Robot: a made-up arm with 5 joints.
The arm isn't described. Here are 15 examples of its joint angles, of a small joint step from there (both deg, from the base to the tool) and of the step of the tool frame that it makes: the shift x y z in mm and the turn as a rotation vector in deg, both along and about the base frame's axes.
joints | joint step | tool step
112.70 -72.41 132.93 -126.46 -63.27 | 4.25 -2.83 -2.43 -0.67 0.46 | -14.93 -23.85 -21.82 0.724 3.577 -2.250
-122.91 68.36 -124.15 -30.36 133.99 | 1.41 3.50 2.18 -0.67 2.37 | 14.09 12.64 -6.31 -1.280 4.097 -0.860
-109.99 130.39 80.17 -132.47 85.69 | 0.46 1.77 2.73 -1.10 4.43 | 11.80 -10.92 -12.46 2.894 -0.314 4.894
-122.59 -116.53 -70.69 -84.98 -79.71 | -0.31 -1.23 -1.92 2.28 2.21 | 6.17 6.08 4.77 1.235 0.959 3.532
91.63 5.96 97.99 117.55 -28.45 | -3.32 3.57 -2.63 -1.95 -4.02 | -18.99 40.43 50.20 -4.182 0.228 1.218
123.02 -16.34 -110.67 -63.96 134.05 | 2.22 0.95 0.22 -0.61 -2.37 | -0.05 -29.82 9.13 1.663 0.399 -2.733
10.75 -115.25 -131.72 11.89 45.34 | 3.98 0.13 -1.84 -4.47 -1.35 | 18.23 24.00 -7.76 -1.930 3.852 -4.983
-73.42 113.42 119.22 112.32 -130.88 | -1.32 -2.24 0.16 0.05 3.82 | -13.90 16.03 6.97 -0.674 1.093 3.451
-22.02 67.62 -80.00 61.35 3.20 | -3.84 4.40 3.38 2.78 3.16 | 21.05 -73.14 10.46 -0.099 2.896 4.909
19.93 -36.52 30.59 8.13 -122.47 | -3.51 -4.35 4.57 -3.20 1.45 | -35.06 -22.70 -43.00 -1.043 1.860 0.307
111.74 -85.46 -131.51 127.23 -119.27 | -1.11 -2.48 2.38 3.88 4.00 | -38.58 6.11 1.00 -3.516 3.863 -4.074
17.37 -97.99 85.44 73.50 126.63 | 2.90 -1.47 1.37 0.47 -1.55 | -15.40 -10.47 7.73 -2.798 1.049 -4.739
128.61 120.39 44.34 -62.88 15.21 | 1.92 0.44 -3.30 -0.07 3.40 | 10.31 -14.86 4.74 4.406 -1.615 -4.933
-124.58 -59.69 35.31 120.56 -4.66 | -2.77 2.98 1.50 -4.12 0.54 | 15.54 -16.14 36.58 -3.215 5.808 0.197
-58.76 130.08 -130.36 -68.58 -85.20 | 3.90 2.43 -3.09 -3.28 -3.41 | -3.14 -15.94 -22.34 -2.058 -1.222 -5.548
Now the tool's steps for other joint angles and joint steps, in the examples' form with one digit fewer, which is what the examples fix.
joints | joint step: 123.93 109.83 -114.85 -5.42 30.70 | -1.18 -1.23 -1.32 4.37 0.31
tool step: 10.3 1.8 -1.3 3.19 -2.90 0.94
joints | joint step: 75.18 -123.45 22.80 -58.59 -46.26 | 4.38 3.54 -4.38 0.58 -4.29
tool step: 58.9 22.8 -3.4 5.03 -3.26 -4.47
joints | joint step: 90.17 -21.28 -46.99 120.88 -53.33 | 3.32 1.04 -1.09 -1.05 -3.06
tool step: 31.5 -41.9 4.6 -2.94 -3.61 -3.33
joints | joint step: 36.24 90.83 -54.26 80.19 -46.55 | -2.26 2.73 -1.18 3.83 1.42
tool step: -23.0 -36.2 0.0 0.85 2.30 0.98
